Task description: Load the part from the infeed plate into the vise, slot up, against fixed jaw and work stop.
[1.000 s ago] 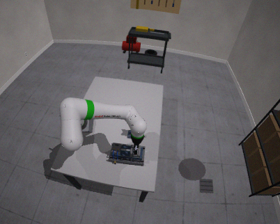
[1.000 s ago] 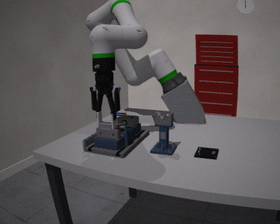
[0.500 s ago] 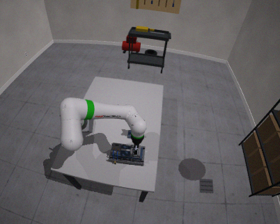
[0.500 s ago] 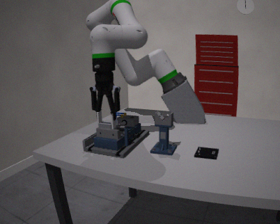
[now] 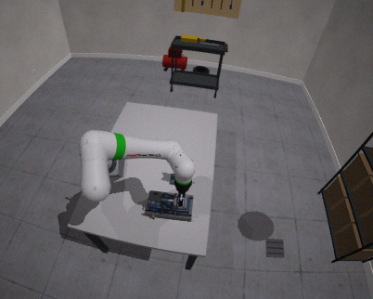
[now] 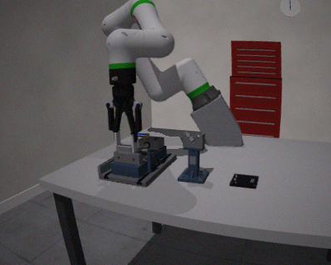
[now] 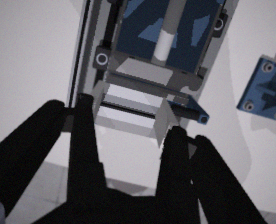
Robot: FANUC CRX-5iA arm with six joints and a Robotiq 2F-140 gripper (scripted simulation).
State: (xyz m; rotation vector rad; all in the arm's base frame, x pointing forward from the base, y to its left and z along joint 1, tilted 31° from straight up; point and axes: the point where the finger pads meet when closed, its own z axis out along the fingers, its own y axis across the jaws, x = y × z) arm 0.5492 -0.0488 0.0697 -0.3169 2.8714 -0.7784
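My gripper is now 20 mm above the part. From my hand the other things lie so: air cylinder rod: 90 mm behind, 10 mm to the left, 50 mm below; blue work stop: 20 mm behind, 90 mm to the left, 60 mm below; black infeed plate: 120 mm behind, 400 mm to the left, 120 mm below.
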